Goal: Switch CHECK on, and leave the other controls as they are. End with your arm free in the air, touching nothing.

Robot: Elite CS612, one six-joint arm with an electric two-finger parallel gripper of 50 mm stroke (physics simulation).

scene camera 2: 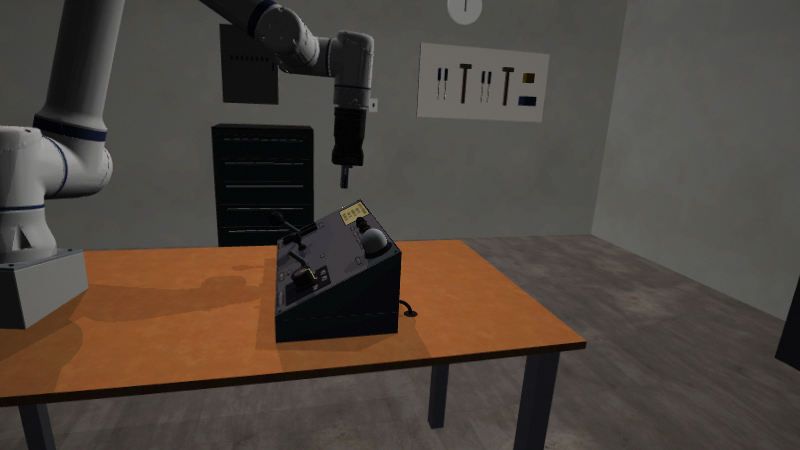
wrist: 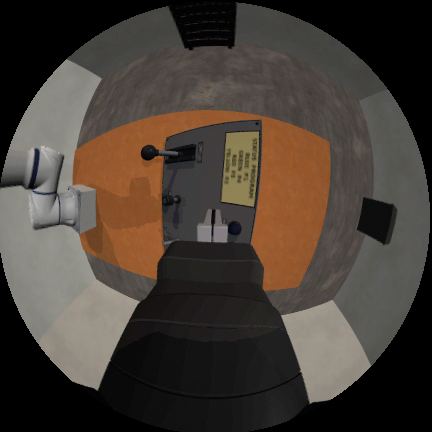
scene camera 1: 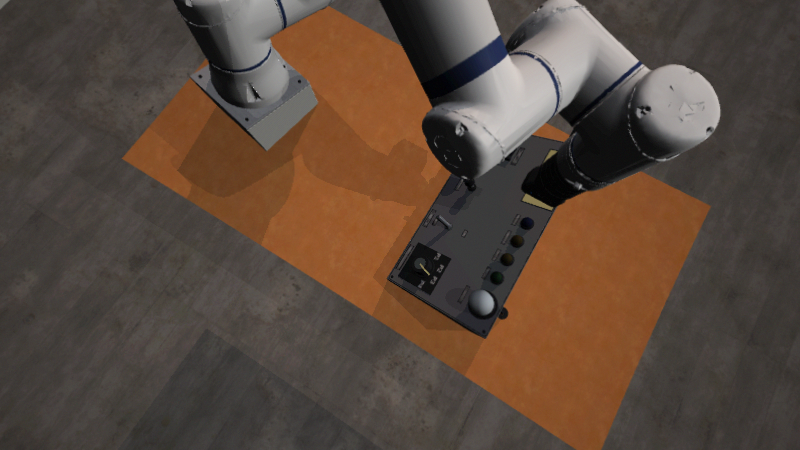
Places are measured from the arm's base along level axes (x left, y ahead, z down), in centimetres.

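Pixels of known places: gripper, fingertip midpoint: (scene camera 2: pixel 343 187) (wrist: pixel 212 216) (scene camera 1: pixel 533 187); arm's base, link origin: (scene camera 2: pixel 4 256) (wrist: pixel 71 207) (scene camera 1: pixel 252 78).
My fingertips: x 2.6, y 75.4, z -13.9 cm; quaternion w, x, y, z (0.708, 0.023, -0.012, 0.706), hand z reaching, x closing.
Observation:
For each thing: its middle in the pictures, then the offset to it from my fingertips. "pt": a spot on its surface instead. Level surfaces: height alone.
- metal toggle, body centre: (scene camera 2: pixel 297 257) (scene camera 1: pixel 443 221) dz +14.2, dx -11.8, dy -12.8 cm
- black-knobbed stick, body centre: (scene camera 1: pixel 470 184) (wrist: pixel 173 199) (scene camera 2: pixel 299 243) dz +14.7, dx +0.2, dy -11.3 cm
- slotted lever with a black ball, body centre: (wrist: pixel 148 152) (scene camera 2: pixel 276 218) dz +11.0, dx +12.4, dy -16.9 cm
- rotary knob, body centre: (scene camera 2: pixel 303 277) (scene camera 1: pixel 421 265) dz +14.5, dx -23.8, dy -12.2 cm
- white dome, surface spot: (scene camera 2: pixel 374 240) (scene camera 1: pixel 474 311) pt dz +5.7, dx -27.7, dy +1.9 cm
- yellow card, body centre: (wrist: pixel 239 165) (scene camera 1: pixel 551 179) (scene camera 2: pixel 353 212) dz +8.8, dx +8.2, dy +4.3 cm
- orange table, surface height: dz +25.5 cm
The dark sloped control panel (scene camera 1: pixel 483 209) (scene camera 2: pixel 346 307) (wrist: pixel 207 175) stands on the table. Its small labels, CHECK among them, are not readable. It bears a metal toggle (scene camera 1: pixel 443 222) (scene camera 2: pixel 297 258), a black-knobbed stick (scene camera 1: pixel 470 185) (wrist: pixel 169 200), a slotted lever with a black ball (scene camera 2: pixel 276 217) (wrist: pixel 149 152), and a rotary knob (scene camera 1: pixel 420 263) (scene camera 2: pixel 303 277) with P1 to P4 marks. My gripper (scene camera 2: pixel 344 186) (wrist: pixel 212 216) is shut and empty, pointing down in the air above the panel's upper part. In scene camera 1 the arm hides the fingertips and most of the lever.
A white dome (scene camera 1: pixel 482 302) (scene camera 2: pixel 374 240) and several small lamps, one blue (scene camera 1: pixel 526 223) (wrist: pixel 234 228), line the panel's upper side. A yellow card (scene camera 1: pixel 537 202) (scene camera 2: pixel 354 213) (wrist: pixel 240 170) lies on the panel. The orange table (scene camera 1: pixel 632 251) (scene camera 2: pixel 475 307) (wrist: pixel 295 200) carries the panel and the arm base (scene camera 1: pixel 285 120).

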